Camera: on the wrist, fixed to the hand. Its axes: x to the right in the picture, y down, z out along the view.
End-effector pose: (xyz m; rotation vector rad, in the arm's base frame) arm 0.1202 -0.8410 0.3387 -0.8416 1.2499 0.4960
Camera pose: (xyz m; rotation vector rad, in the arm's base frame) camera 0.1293 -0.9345 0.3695 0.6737 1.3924 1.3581
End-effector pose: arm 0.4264 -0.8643 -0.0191 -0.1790 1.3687 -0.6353
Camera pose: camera 0.3410 -0.9000 0.0155 0.9650 0.6783 0.3420
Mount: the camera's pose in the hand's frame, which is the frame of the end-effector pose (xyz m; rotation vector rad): -0.0165 -0.0728 -0.0648 0.4518 -0.3532 1.4626
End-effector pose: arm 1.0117 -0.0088 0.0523 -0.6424 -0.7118 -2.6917
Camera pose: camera 0.9763 0.0209 -0.0351 -0.9707 -0.5305 -1.0621
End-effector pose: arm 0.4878 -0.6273 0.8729 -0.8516 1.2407 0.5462
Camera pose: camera 0.5011 -0.7209 0.9018 0.6703 1.4133 1.4024
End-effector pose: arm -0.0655 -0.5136 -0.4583 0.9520 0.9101 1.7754
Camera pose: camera -0.0914 -0.5170 -0.5536 -2.0394 -0.2305 -1.8899
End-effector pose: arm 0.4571 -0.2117 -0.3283 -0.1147 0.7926 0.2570
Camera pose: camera 0.4211 -0.2976 -0.3613 0.9583 0.4316 1.4162
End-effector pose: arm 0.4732 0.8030 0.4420 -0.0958 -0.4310 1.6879
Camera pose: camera 0.5640 0.8091 0.4034 -0.2863 0.1750 -3.0135
